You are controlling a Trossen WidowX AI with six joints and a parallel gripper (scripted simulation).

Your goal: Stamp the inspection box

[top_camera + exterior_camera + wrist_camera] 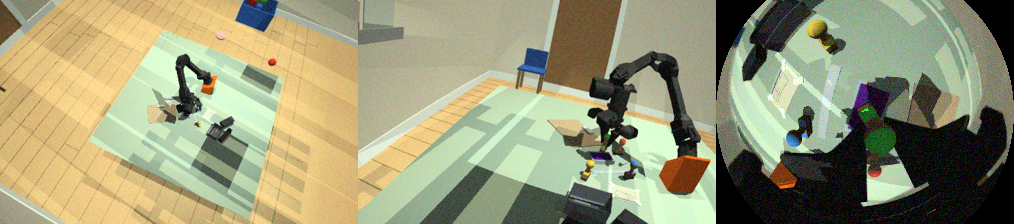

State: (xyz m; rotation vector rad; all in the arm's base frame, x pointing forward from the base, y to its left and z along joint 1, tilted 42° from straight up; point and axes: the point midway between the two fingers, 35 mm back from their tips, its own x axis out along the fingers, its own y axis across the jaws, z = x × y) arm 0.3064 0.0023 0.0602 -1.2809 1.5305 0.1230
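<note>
My gripper tip is now 6 cm above the purple ink pad. Round my gripper tip: blue-knobbed stamp: 11 cm behind, 7 cm to the left, 4 cm below; red-knobbed stamp: 8 cm behind, 8 cm to the right, 4 cm below; green-knobbed stamp: right at my gripper tip.
</note>
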